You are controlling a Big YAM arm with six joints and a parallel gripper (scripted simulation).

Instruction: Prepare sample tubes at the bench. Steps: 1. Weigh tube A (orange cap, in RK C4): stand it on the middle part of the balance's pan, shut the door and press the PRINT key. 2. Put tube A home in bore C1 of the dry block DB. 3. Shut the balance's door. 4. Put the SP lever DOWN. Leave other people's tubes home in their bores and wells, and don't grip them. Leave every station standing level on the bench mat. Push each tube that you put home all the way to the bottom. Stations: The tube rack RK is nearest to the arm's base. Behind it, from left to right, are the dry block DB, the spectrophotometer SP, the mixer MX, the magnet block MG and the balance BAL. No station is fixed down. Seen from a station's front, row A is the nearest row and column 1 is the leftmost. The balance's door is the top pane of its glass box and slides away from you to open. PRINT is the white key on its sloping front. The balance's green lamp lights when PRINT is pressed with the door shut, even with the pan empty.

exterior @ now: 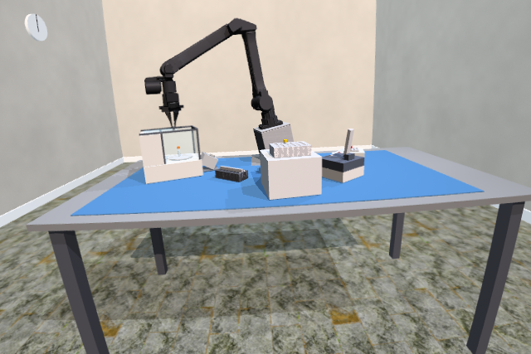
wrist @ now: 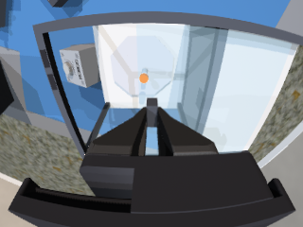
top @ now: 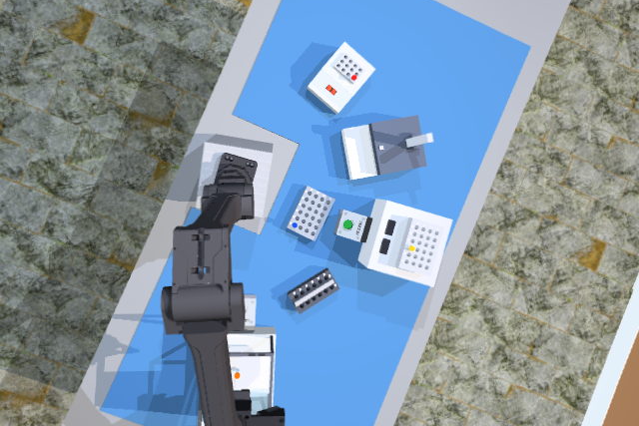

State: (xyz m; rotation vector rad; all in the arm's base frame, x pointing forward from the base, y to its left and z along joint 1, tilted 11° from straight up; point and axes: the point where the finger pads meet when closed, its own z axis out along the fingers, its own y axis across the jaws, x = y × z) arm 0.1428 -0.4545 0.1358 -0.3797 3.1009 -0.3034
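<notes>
The white key lies 4 cm behind my hand, 16 cm to the left of it and 15 cm below it. The rest, counted from my hand: tube rack RK: 7 cm ahead, 44 cm to the left, 21 cm below; then balance door: 1 cm ahead, 3 cm to the right, 1 cm below; then black magnet block: 14 cm ahead, 24 cm to the left, 20 cm below.
</notes>
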